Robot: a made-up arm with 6 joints.
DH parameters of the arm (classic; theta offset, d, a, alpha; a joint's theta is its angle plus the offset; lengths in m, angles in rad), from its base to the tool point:
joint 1: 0 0.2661 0 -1.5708
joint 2: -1.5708 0 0.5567 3.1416
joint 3: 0 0 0 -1.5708
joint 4: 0 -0.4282 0 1.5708
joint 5: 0 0.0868 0 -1.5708
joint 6: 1.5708 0 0 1.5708
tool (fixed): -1.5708 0 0 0
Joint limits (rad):
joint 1: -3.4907..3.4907
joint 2: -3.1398..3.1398
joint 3: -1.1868..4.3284
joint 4: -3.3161..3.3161
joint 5: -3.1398..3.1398
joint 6: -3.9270..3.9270
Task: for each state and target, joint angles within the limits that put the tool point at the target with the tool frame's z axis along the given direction. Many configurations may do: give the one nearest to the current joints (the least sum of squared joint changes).
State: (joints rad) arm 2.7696 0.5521 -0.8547 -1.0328 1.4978 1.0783
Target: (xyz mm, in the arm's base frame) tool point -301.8 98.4 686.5 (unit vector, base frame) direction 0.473 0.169 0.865
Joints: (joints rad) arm 2.8205 -0.1816 -0.2770 -1.5925 1.0210 0.9787
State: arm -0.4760 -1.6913 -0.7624 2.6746 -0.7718 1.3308
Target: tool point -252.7 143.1 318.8 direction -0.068 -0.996 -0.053
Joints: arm -0.2150 -2.2388 -1.0793 2.9958 -0.7741 1.5567
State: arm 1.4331 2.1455 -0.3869 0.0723 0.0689 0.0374
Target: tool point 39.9 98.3 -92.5 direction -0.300 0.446 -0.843
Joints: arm 2.1357 2.0937 -0.8374 -0.1048 0.3593 0.1128
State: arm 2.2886 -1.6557 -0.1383 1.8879 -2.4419 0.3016
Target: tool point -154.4 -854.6 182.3 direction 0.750 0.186 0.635
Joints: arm 1.3983 -2.1037 0.3653 1.6331 -2.9167 0.8236
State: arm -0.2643 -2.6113 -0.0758 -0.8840 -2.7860 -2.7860
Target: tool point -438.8 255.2 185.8 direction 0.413 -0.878 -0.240
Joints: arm -0.5434 -2.5647 -0.3092 -1.4731 -2.1830 -2.5899
